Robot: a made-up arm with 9 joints. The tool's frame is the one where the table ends. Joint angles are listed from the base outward.
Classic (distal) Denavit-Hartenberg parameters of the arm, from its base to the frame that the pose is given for. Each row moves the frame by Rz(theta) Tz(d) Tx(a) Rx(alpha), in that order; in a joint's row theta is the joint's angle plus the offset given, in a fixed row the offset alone. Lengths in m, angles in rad.
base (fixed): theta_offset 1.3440; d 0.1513; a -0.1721; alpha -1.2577
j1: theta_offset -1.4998; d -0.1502; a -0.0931; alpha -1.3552
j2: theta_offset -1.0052; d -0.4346; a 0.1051; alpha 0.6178
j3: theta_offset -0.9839; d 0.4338; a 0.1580; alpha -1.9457
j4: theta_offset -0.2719; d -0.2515; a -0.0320; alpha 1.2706
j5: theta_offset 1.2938; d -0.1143; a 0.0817; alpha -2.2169
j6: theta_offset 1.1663; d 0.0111; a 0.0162; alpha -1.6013
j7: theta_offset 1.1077; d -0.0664; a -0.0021; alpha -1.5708
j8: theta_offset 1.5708; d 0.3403; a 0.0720; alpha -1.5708
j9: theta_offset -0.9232; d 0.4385; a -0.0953; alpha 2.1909
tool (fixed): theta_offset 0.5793; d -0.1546; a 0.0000; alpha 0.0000
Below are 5 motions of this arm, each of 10 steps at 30 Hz.
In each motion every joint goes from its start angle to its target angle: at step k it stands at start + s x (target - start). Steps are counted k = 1, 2, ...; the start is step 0. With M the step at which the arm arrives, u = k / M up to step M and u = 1 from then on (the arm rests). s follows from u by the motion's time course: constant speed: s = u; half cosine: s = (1 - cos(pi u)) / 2; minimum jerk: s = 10 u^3 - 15 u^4 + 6 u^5.
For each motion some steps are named. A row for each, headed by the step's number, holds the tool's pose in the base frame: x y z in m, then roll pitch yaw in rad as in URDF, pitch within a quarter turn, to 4 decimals.
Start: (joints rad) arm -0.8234 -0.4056 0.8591 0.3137 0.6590 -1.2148 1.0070 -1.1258 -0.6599
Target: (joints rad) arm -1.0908 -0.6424 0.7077 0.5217 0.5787 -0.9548 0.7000 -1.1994 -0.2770
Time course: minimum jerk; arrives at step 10
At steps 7, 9, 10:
7: 0.3600 0.5093 -0.0167 2.8733 0.2362 0.9570
9: 0.3715 0.4869 0.0475 2.8876 0.1002 0.9867
10: 0.3719 0.4856 0.0510 2.8880 0.0927 0.9884

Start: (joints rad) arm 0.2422 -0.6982 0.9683 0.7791 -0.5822 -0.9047 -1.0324 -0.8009 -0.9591
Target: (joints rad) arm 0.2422 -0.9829 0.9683 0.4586 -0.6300 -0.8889 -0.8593 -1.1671 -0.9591
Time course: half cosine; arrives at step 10
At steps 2, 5, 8, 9, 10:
2: -0.3841 0.0842 -0.2613 -2.9941 1.0484 2.1131
5: -0.3372 0.0801 -0.2560 2.6766 0.9967 1.5464
8: -0.3134 0.0712 -0.2601 2.2263 0.8187 1.1743
9: -0.3109 0.0695 -0.2627 2.1644 0.7803 1.1294
10: -0.3102 0.0689 -0.2638 2.1440 0.7668 1.1150

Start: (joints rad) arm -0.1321 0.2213 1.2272 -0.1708 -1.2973 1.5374 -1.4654 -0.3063 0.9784
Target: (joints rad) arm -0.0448 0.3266 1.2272 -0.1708 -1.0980 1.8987 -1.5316 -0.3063 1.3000
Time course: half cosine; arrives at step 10
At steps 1, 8, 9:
1: -0.8959 0.0444 0.3174 -3.0234 -0.2860 -2.9722
8: -0.9060 -0.0127 0.4273 -3.0961 -0.4827 -2.6276
9: -0.9059 -0.0162 0.4358 -3.1043 -0.4951 -2.6002

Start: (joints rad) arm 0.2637 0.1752 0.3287 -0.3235 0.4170 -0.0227 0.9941 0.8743 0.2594
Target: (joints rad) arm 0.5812 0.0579 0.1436 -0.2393 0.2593 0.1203 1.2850 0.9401 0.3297
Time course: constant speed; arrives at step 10
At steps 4, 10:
4: -0.3158 -1.1117 -0.1995 -2.2137 0.3848 -0.7432
10: -0.1810 -1.1719 -0.1078 -2.0715 0.0866 -0.6654

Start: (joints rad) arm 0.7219 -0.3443 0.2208 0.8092 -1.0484 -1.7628 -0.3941 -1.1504 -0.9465
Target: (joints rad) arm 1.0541 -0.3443 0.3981 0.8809 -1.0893 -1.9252 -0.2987 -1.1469 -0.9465
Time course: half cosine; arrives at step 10
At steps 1, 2, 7, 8, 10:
1: -0.3640 -0.2278 -0.4233 1.0261 1.0657 0.3664
2: -0.3612 -0.2447 -0.4258 0.9603 1.0765 0.3044
7: -0.3308 -0.4256 -0.4256 0.2622 1.0530 -0.3379
8: -0.3253 -0.4560 -0.4207 0.1671 1.0290 -0.4211
10: -0.3203 -0.4826 -0.4154 0.0913 1.0049 -0.4858

